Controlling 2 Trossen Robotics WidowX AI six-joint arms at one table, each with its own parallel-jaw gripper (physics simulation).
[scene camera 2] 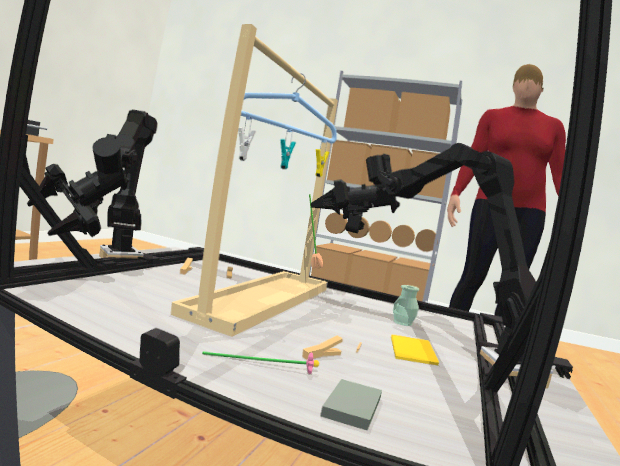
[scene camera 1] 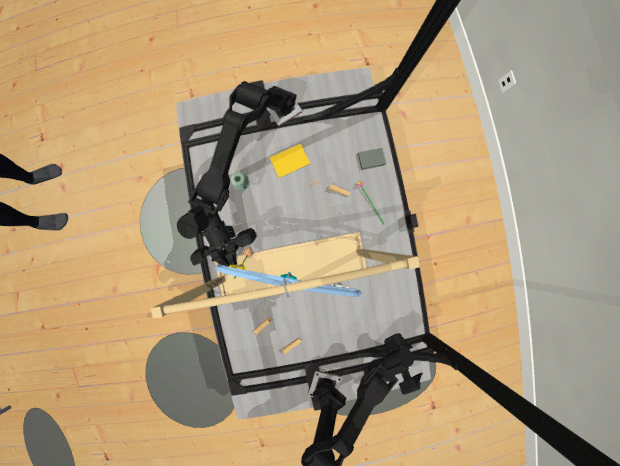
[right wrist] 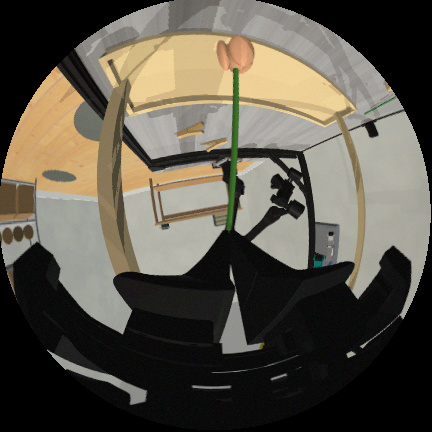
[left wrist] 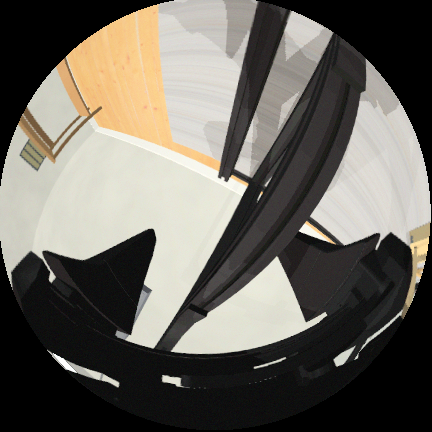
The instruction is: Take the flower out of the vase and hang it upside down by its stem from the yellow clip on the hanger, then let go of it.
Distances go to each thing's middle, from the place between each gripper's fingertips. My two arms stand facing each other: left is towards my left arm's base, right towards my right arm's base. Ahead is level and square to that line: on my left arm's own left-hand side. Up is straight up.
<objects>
Now: left hand 370 mm to the left of the wooden rack base (scene camera 1: 312, 261), 360 mm short of it and 120 mm above it. The rest, counted from my left hand: yellow pad (scene camera 2: 417, 350) (730 mm to the right, 310 mm ahead, 130 mm below); then grey block (scene camera 2: 350, 403) (700 mm to the right, 120 mm below, 20 mm ahead).
My right gripper is now 230 mm above the wooden rack base, 140 mm past it and 20 mm to the right of it. Also, from my right hand: yellow pad: 350 mm to the right, 230 mm below, 190 mm behind; grey block: 480 mm behind, 310 mm to the right, 230 mm below.
</objects>
